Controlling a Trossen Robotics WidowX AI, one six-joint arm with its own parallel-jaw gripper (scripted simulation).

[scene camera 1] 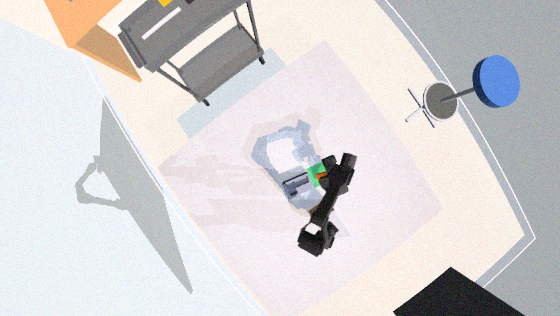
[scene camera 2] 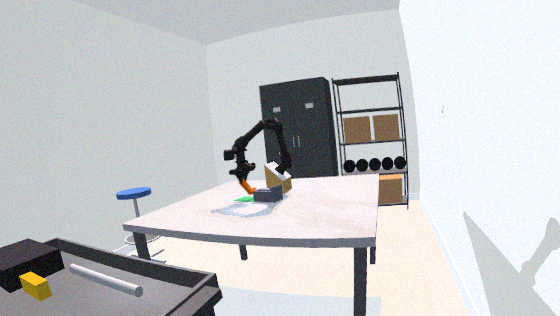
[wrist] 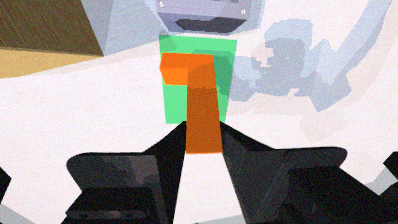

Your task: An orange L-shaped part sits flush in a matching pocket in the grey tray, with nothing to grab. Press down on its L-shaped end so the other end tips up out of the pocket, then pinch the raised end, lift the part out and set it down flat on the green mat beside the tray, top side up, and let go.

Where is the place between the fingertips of my gripper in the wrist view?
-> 201, 125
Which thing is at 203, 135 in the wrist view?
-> An orange L-shaped part.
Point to a green mat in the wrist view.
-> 223, 51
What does my gripper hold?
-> An orange L-shaped part.
